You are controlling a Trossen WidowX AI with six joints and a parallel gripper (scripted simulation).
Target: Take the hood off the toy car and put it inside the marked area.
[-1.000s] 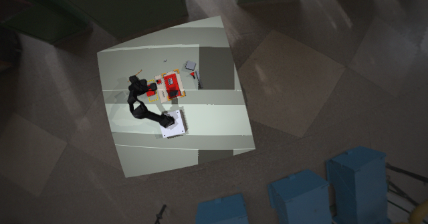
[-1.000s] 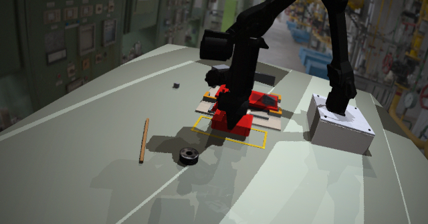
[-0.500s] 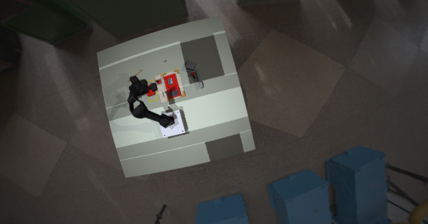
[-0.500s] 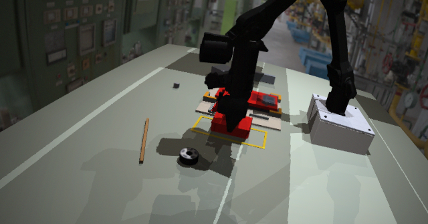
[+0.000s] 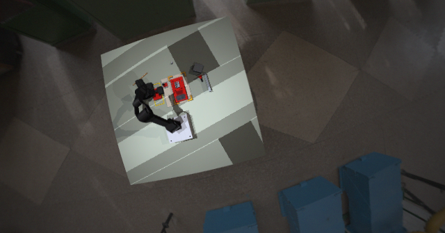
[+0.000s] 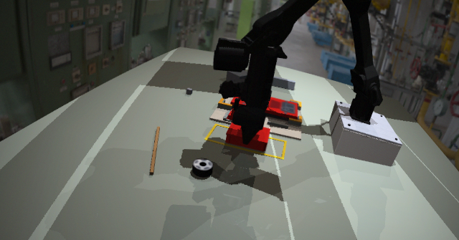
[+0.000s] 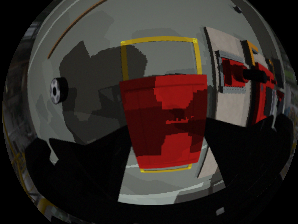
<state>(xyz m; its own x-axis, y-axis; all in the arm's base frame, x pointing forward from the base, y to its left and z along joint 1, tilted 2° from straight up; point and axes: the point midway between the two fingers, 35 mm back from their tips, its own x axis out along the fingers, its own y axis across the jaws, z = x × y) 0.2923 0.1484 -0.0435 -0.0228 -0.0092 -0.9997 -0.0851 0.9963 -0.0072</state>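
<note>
My gripper tip is now 1 cm below the hood. Round my gripper tip: black ring: 16 cm to the left, 5 cm ahead; wooden stick: 17 cm ahead, 14 cm to the left, 1 cm below.
</note>
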